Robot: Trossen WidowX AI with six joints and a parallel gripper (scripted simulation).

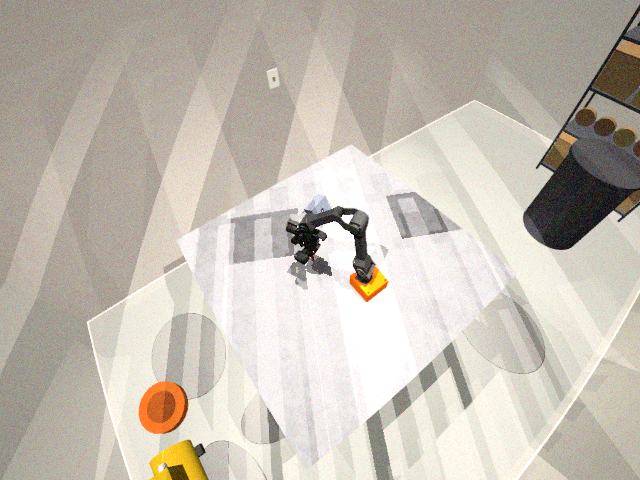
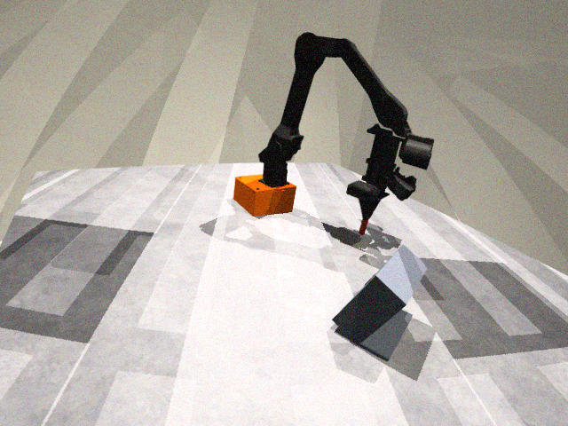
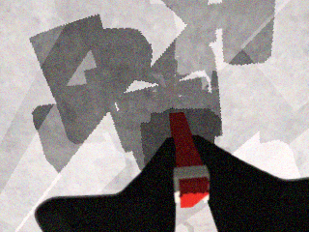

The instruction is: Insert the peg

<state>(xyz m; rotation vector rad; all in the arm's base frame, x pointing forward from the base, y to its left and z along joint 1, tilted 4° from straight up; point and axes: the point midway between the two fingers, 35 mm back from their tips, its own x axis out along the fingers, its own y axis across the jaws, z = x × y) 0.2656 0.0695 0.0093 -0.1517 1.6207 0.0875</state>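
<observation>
Right now the sloped panel is 18 cm ahead of my gripper tip and 23 cm to the right of it. From my gripper tip the other things lie so: red peg 2 cm above.
</observation>
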